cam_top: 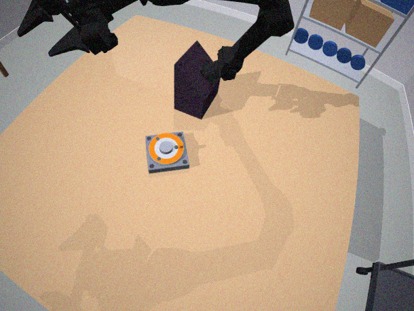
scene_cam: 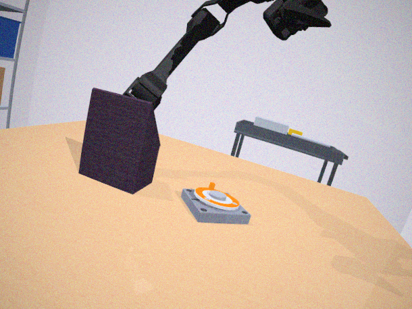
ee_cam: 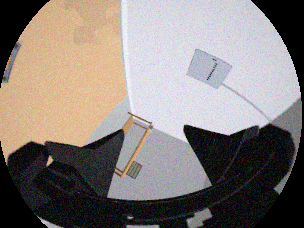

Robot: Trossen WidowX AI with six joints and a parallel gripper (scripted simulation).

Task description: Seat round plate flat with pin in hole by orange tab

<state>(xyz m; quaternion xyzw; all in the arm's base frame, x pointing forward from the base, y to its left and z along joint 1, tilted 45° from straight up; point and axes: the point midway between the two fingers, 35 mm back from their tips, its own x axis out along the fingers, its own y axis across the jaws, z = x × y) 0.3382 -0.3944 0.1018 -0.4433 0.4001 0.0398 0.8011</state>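
The round plate is 130 mm behind my gripper tip, 220 mm to the left of it and 400 mm below it. Also, from my gripper tip: square grey base: 120 mm behind, 200 mm to the left, 420 mm below.
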